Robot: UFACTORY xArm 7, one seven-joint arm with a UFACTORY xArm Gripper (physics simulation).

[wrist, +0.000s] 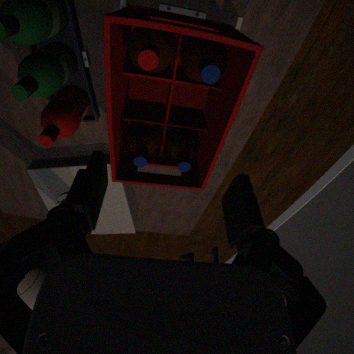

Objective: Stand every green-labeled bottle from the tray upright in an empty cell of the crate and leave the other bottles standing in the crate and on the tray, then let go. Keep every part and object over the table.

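Places are measured from the arm's base along level axes (x right, y up, z back), in metres.
Where they show: gripper, fingertip midpoint: [170, 176].
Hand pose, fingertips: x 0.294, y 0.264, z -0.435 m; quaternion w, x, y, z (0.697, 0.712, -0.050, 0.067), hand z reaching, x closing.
Things, the pixels of their centre, and the offset from my fingertips. "spot": a spot on its surface instead.
- red crate, body centre: [168, 102] dx +0.000, dy -0.255, dz +0.073 m
- red-topped bottle, body centre: [152, 45] dx -0.029, dy -0.257, dz -0.022 m
- blue-topped bottle, body centre: [203, 57] dx +0.053, dy -0.257, dz -0.008 m
- dark tray, surface spot: [91, 97] spot: dx -0.168, dy -0.318, dz +0.095 m
- red bottle, body centre: [61, 117] dx -0.218, dy -0.260, dz +0.109 m
The red crate [110, 100] has two columns of three cells in the wrist view. A red-topped bottle [148, 60] and a blue-topped bottle [210, 74] stand in its far row. Two more blue-topped bottles [140, 161] [184, 166] stand in its near row. The two middle cells look empty. On the dark tray [91, 97] at the upper left, two green bottles [30, 22] [42, 75] and a red bottle [64, 117] stand; part of the tray is cut off by the view. My gripper [170, 176] is open and empty, its fingertips appearing either side of the crate's near end.
A pale flat-topped object [115, 210] lies at the lower left, partly behind the left finger. The brown strip [280, 125] along the table's side and its light edge [312, 187] run diagonally at the right, with grey floor [320, 240] beyond.
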